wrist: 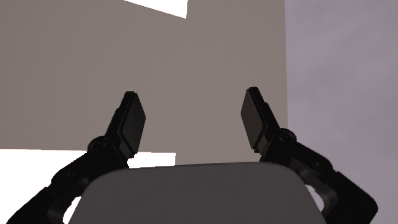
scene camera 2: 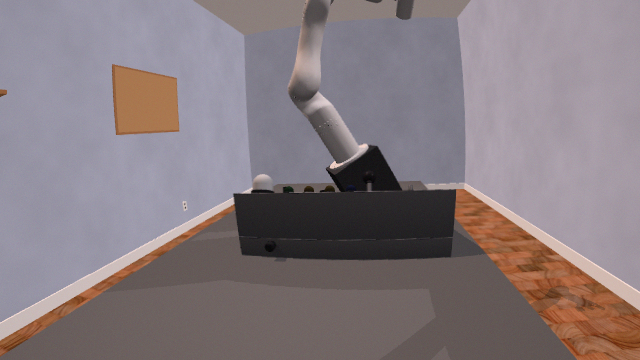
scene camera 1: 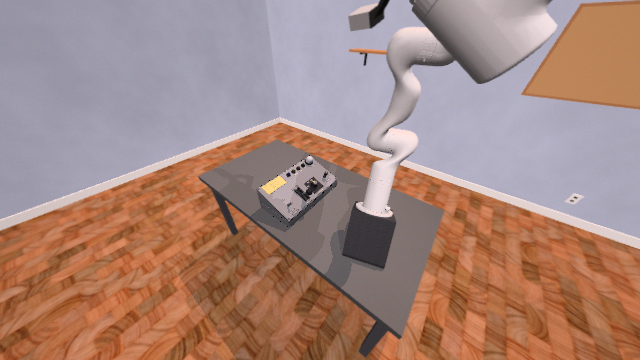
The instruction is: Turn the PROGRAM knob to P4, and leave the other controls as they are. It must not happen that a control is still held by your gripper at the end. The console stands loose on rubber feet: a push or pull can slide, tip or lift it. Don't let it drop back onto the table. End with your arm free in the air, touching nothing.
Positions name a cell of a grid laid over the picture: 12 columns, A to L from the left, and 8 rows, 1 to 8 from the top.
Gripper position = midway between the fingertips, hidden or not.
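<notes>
In the wrist view I see my gripper (wrist: F4), while the grey console is out of frame in the wrist view. Scene camera 1 shows me the grey console (scene camera 1: F5). In scene camera 2 I see the grey console (scene camera 2: H5) too.
</notes>
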